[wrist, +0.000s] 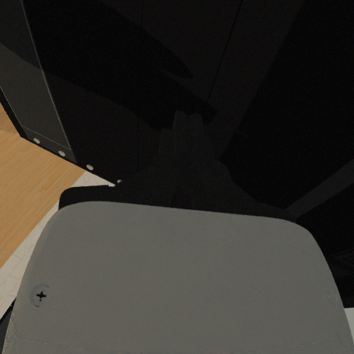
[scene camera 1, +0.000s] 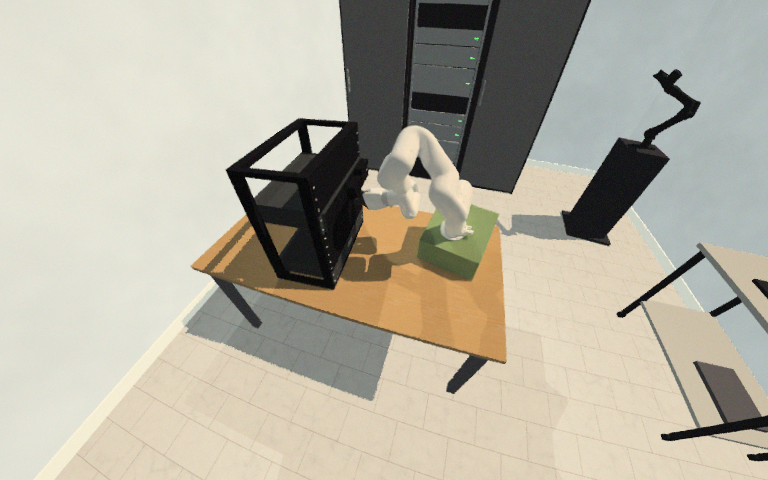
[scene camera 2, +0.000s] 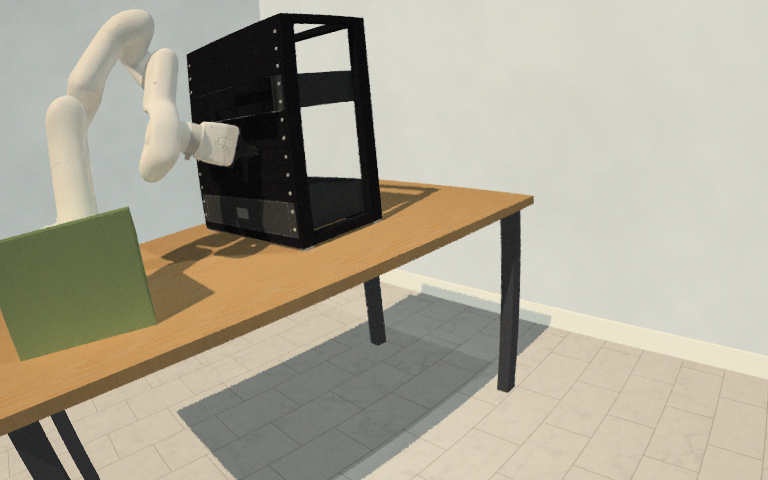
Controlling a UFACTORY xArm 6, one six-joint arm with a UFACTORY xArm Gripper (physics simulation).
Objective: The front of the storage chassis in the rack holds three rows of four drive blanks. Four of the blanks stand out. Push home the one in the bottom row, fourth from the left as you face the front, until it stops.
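Where they show: gripper, fingertip midpoint: (scene camera 1: 354, 201) (scene camera 2: 256, 152); arm's base, origin of the base link: (scene camera 1: 453, 229) (scene camera 2: 81, 235).
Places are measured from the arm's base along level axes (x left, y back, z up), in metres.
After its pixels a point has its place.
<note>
The black rack (scene camera 1: 321, 226) @[y -0.437, x 0.422, z 0.215 m] (scene camera 2: 300, 141) @[y -0.552, x -0.054, z 0.091 m] stands on the wooden table, its dark front toward the arm. My gripper (scene camera 2: 256, 150) @[y -0.494, x 0.074, z 0.075 m] (wrist: 183, 130) is shut with nothing between its fingers. Its dark fingertips are at the rack's front, close to or against the dark face; contact cannot be told. In scene camera 1 the fingertips are lost against the rack. The storage chassis front is very dark, and the separate drive blanks, including the bottom-row fourth one, cannot be told apart.
The arm stands on a green block (scene camera 1: 450, 257) @[y 0.024, x 0.117, z -0.074 m] (scene camera 2: 73, 283) @[y 0.041, x -0.166, z -0.052 m] on the wooden table (scene camera 1: 430, 316) @[y 0.011, x 0.394, z -0.172 m] (scene camera 2: 317, 271) @[y -0.471, x -0.198, z -0.172 m]. A lighter panel (scene camera 2: 266, 216) @[y -0.497, x 0.072, z -0.094 m] (wrist: 27, 85) is low in the rack's front. Tall dark cabinets (scene camera 1: 376, 73) stand behind the table. A dark pedestal (scene camera 1: 617, 186) stands at the right.
</note>
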